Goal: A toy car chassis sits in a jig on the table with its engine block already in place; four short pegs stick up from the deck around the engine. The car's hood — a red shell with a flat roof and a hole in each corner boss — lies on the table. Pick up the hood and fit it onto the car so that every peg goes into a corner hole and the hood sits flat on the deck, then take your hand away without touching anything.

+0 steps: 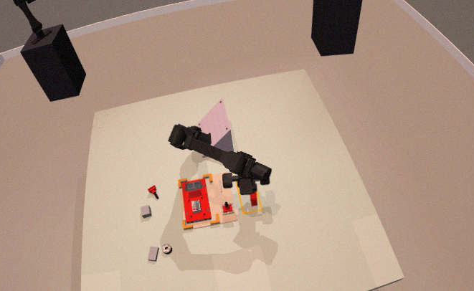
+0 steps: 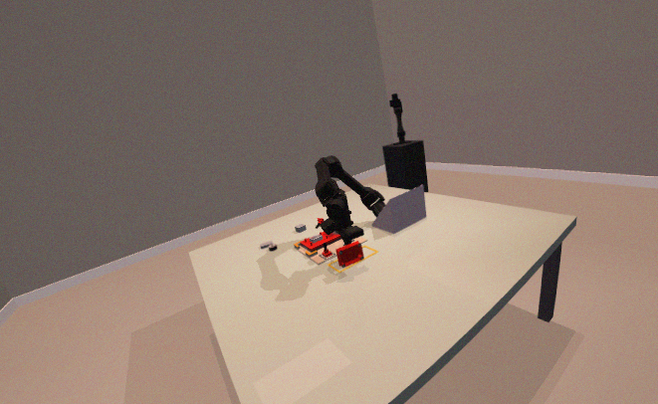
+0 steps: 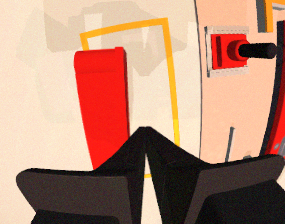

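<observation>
Right now the jig plate is 190 mm to the right of my gripper tip and 40 mm below it. The rest, counted from my gripper tip: wheel 210 mm ahead, 360 mm to the right, 40 mm below; red hood 10 mm ahead, 20 mm to the left, 20 mm below.
</observation>
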